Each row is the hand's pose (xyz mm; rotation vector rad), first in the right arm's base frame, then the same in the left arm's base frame.
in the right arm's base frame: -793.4 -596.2 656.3 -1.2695 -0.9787 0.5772
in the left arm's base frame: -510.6 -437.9 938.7 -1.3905 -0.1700 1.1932
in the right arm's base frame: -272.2 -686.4 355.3 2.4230 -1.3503 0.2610
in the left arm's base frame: -301.3 -775.9 478.0 1.7504 -0.8792 -0.2312
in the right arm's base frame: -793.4 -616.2 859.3 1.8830 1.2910 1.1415
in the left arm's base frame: -377.1 -364.7 1074.4 1.9338 1.6665 0.0064
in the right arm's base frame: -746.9 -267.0 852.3 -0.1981 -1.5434 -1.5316
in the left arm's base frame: -389.2 -78.1 869.9 -1.0024 -1.3086 -0.8922
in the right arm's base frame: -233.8 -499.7 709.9 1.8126 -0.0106 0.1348
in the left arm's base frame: -66.1 -466.3 582.5 1.2350 0.4345 -0.5256
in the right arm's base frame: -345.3 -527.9 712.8 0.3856 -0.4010 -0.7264
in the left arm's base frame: -144.8 -462.3 666.3 -0.4027 0.0862 -0.7418
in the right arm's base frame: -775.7 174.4 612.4 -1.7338 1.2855 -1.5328
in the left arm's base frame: -619.8 202.5 521.5 2.3708 -1.1160 1.2034
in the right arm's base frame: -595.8 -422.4 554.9 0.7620 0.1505 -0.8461
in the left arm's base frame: -448.5 -381.1 669.6 -0.0686 0.5151 -1.1374
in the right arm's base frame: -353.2 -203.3 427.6 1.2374 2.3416 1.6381
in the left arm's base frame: -374.6 -307.7 334.6 -1.6353 -2.3394 -0.4006
